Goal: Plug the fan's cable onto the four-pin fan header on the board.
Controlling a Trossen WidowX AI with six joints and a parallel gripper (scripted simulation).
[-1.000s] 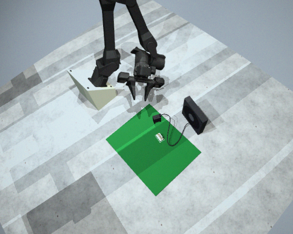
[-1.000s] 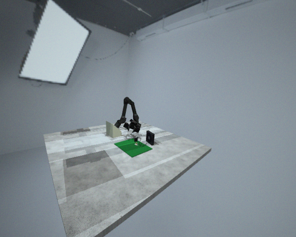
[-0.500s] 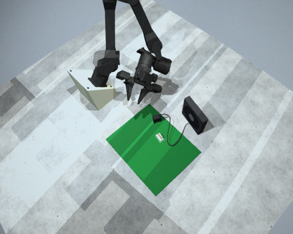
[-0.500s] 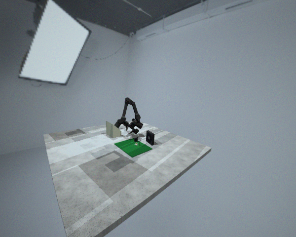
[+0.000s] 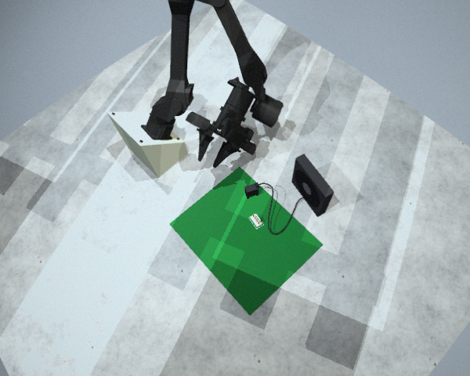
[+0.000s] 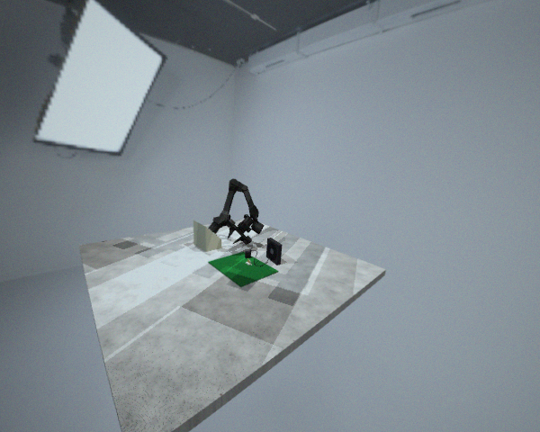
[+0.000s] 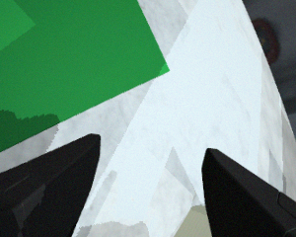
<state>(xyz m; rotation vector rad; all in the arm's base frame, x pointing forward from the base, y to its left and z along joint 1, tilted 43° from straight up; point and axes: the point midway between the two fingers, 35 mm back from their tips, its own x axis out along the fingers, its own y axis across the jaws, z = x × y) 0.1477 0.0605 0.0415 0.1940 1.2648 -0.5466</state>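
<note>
The black plug is 11 cm ahead of my gripper tip, 5 cm to the left of it and 6 cm below it. Round my gripper tip: white four-pin fan header 17 cm ahead, 1 cm to the left, 8 cm below; green board 18 cm ahead, 4 cm to the right, 9 cm below; black cable 13 cm ahead, 7 cm to the left, 5 cm below.
</note>
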